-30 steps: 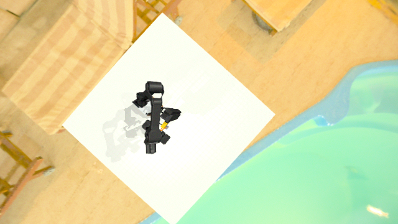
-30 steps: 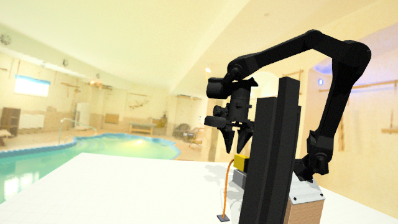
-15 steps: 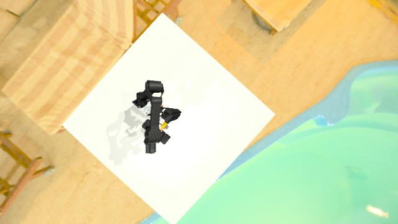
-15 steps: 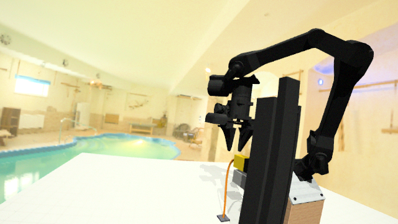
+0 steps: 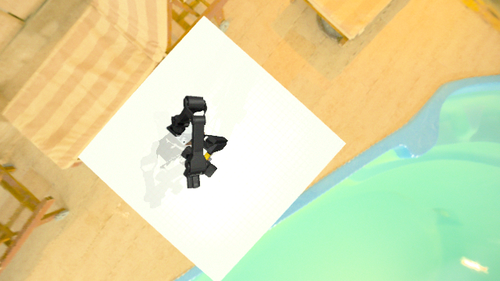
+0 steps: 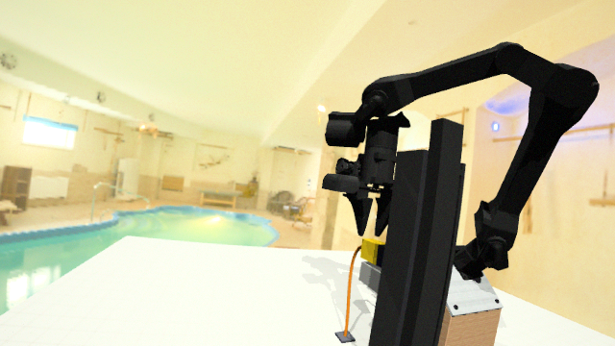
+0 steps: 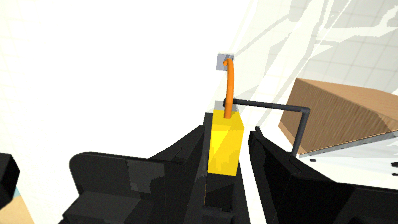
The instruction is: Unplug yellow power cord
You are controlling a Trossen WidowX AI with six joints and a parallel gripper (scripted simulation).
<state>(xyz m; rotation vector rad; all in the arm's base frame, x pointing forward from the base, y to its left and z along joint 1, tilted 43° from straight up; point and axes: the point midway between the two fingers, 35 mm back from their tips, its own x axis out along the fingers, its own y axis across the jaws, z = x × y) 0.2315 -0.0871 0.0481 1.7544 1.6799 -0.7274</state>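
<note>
Right now my gripper tip is 1 cm past the yellow plug, 4 cm to the right of it and 1 cm above it. Also, from my gripper tip: anchor: 3 cm to the right, 21 cm below.
</note>
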